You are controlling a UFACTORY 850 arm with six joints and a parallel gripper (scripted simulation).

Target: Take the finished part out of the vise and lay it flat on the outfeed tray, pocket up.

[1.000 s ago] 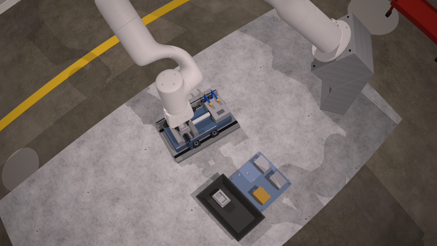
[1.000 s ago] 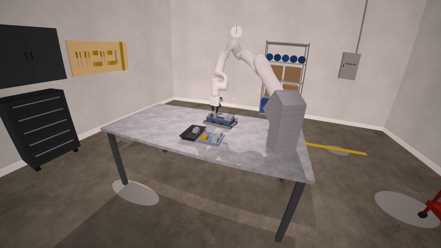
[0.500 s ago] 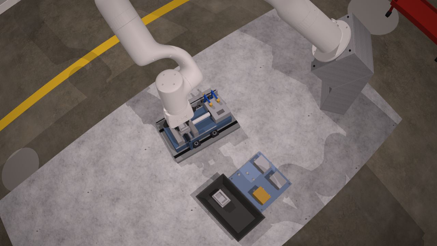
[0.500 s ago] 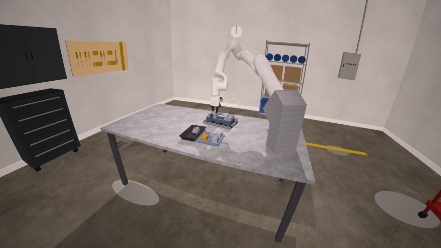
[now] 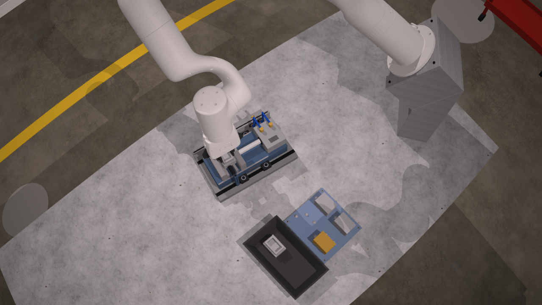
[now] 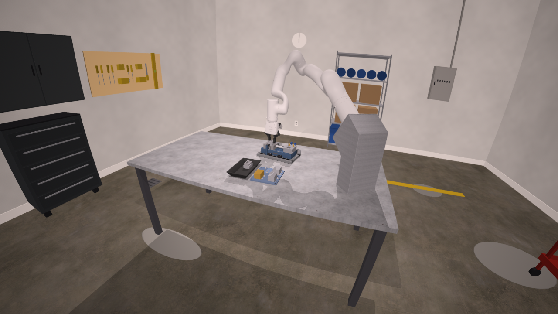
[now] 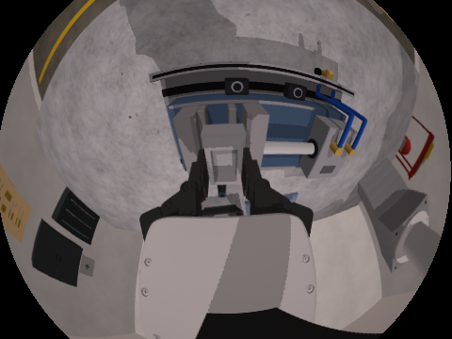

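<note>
The vise is 60 mm behind my hand, 30 mm to the left of it and 80 mm below it. Round my hand: blue fixture plate 10 mm ahead, 370 mm to the left, 120 mm below; yellow block 70 mm ahead, 400 mm to the left, 100 mm below.
</note>
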